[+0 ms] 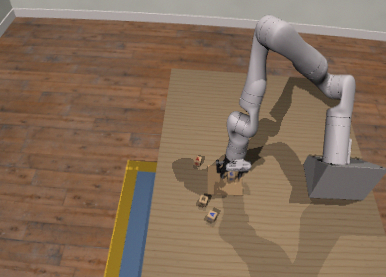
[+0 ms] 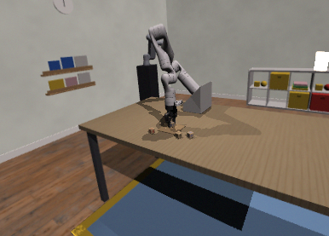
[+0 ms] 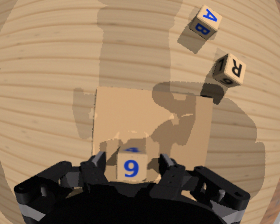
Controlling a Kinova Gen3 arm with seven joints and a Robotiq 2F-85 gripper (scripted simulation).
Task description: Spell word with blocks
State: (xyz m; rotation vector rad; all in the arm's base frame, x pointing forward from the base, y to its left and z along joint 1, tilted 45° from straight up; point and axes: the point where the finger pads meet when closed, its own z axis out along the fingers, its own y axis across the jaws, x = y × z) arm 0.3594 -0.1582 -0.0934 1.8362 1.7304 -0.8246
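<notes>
The tan mat is 20 mm ahead of my hand, 10 mm to the left of it and 20 mm below it. The rest, counted from my hand: R block (120 mm ahead, 110 mm to the left, 10 mm below).
</notes>
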